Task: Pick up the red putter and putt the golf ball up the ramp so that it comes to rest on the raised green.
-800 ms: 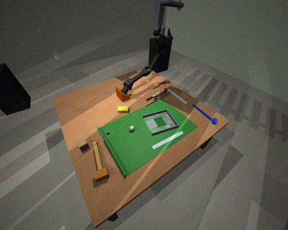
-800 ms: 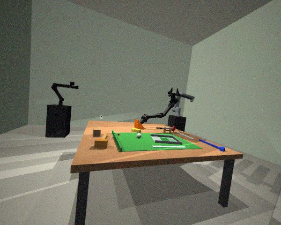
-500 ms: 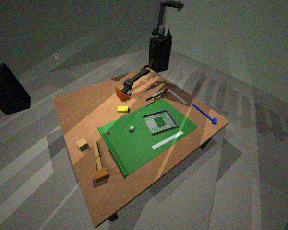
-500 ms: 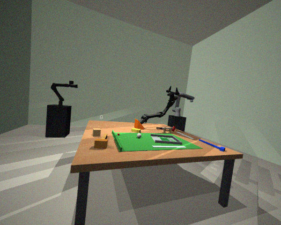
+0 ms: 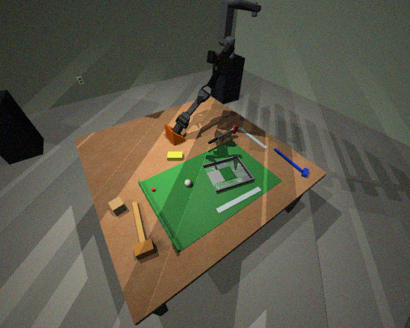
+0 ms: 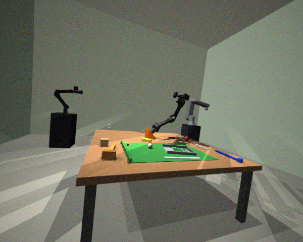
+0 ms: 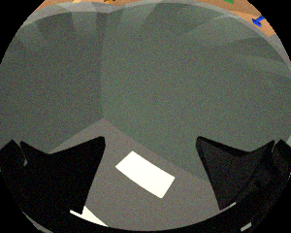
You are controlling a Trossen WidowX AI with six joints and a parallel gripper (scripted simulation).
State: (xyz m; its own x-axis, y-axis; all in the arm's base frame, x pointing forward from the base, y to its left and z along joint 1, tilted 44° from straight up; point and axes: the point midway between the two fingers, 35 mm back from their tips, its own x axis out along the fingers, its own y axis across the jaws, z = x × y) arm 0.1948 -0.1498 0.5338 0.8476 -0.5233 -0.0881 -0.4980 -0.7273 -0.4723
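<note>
My gripper tip is 560 mm above the yellow block, 340 mm to the left of it and 20 mm past it. Also, from my gripper tip: wooden stand: 540 mm below, 60 mm to the left; then green mat: 580 mm below, 290 mm ahead, 250 mm to the right; then red putter: 520 mm below, 50 mm to the left.
</note>
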